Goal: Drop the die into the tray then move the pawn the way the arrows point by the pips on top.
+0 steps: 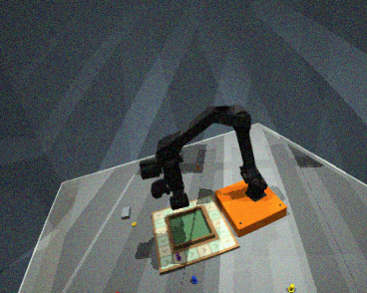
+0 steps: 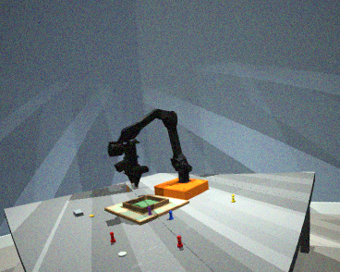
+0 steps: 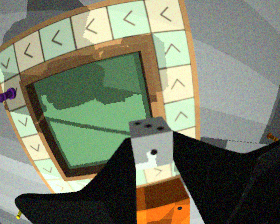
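The purple pawn is 90 mm ahead of my gripper tip, 160 mm to the left of it and 70 mm below it. The rest, counted from my gripper tip: green dice tray (60 mm to the left, 90 mm below); then yellow chip (200 mm ahead, 90 mm to the right, 100 mm below); then white die (right at my gripper tip).
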